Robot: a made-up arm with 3 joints. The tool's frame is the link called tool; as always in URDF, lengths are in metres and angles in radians.
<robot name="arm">
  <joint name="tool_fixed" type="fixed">
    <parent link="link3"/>
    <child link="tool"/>
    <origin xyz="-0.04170 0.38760 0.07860" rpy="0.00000 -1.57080 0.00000"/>
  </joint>
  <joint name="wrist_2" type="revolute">
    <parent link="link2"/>
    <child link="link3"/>
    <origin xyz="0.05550 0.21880 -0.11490" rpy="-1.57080 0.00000 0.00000"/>
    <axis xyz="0 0 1"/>
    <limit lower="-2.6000" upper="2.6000"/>
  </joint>
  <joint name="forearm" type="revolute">
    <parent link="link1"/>
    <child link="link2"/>
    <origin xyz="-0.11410 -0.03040 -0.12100" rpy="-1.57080 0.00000 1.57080"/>
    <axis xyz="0 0 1"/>
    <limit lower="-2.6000" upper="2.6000"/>
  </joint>
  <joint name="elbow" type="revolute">
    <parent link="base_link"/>
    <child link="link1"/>
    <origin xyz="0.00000 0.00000 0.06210" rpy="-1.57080 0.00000 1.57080"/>
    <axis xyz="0 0 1"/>
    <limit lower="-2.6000" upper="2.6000"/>
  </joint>
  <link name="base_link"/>
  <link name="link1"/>
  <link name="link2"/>
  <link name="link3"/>
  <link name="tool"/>
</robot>
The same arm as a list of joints. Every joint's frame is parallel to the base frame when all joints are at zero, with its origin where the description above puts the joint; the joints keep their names.
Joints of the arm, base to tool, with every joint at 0 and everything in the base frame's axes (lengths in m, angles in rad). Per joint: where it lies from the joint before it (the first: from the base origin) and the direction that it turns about. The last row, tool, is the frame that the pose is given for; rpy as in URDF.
elbow: origin 0 0 0.0621 axis -x
forearm: origin 0.121 -0.1141 0.0304 axis -y
wrist_2: origin 0.2188 0.1149 -0.0555 axis +x
tool: origin 0.0786 0.3876 0.0417 rpy 0 0 0
Joint limits (rad, base to tool): -2.6..2.6 -2.6..2.6 -2.6..2.6

